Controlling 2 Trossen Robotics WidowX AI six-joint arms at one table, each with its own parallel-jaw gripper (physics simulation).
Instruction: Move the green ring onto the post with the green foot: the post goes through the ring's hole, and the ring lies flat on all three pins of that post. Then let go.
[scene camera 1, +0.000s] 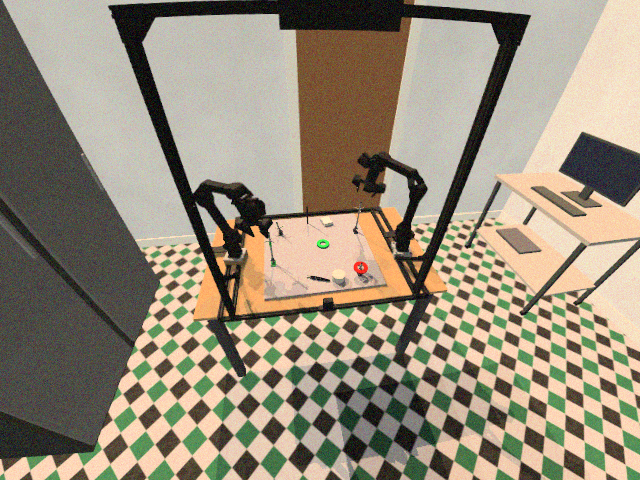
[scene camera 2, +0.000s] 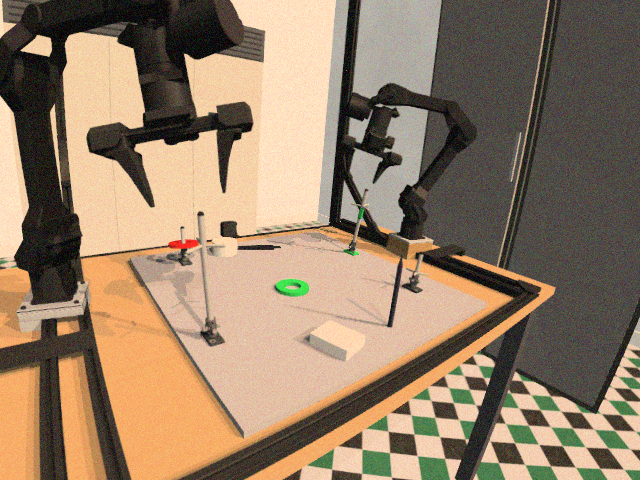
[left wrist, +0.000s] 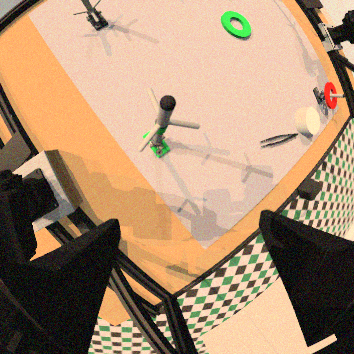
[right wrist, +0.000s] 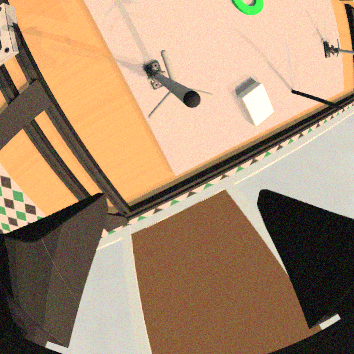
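Where they show: left gripper, fingertip midpoint: (scene camera 1: 260, 237) (scene camera 2: 360, 178) (left wrist: 190, 223); right gripper, fingertip midpoint: (scene camera 1: 364, 194) (scene camera 2: 188, 200) (right wrist: 184, 199); left arm's base at its link origin: (scene camera 1: 235, 253) (scene camera 2: 411, 236) (left wrist: 33, 195); right arm's base at its link origin: (scene camera 1: 402, 248) (scene camera 2: 55, 294) (left wrist: 332, 35).
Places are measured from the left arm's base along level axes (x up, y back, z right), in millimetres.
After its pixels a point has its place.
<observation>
The green ring (scene camera 1: 318, 243) {x -35, y -438, z -152 mm} (scene camera 2: 292, 293) {x -37, y -477, z -188 mm} (left wrist: 227, 19) {x -36, y -445, z -168 mm} (right wrist: 253, 10) {x -35, y -458, z -183 mm} lies flat on the mat, apart from all posts. The post with the green foot (scene camera 1: 273, 262) {x -32, y -209, z 19 mm} (scene camera 2: 352, 252) {x -38, y -210, z 6 mm} (left wrist: 161, 150) {x -37, y -209, z 33 mm} stands upright; its three pins stick out partway up, with no ring on them. My left gripper (scene camera 1: 258, 235) {x 168, y -179, z 54 mm} (scene camera 2: 361, 178) {x 168, y -179, z 54 mm} (left wrist: 190, 223) {x 168, y -179, z 54 mm} is open and empty, raised near that post. My right gripper (scene camera 1: 368, 191) {x 191, y -692, z -340 mm} (scene camera 2: 188, 198) {x 191, y -692, z -340 mm} (right wrist: 184, 199) {x 191, y -692, z -340 mm} is open and empty, high near the tall dark-footed post, away from the ring.
The tall post (scene camera 2: 205, 279) {x 65, y -667, z -298 mm} stands at the mat's edge. A red ring (scene camera 1: 355, 268) {x 8, y -637, z 72 mm} (scene camera 2: 178, 244) {x 11, y -678, z 35 mm} sits on another post. A short post (scene camera 2: 418, 266) {x 13, y -194, z -241 mm}, an upright dark stick (scene camera 2: 395, 297) {x 18, y -357, z -359 mm}, a pale block (scene camera 2: 337, 338) {x -23, y -483, z -381 mm}, a cream cylinder (scene camera 1: 338, 277) {x -8, y -553, z 123 mm} and black tweezers (left wrist: 278, 140) {x -36, y -444, z 113 mm} are also around.
</observation>
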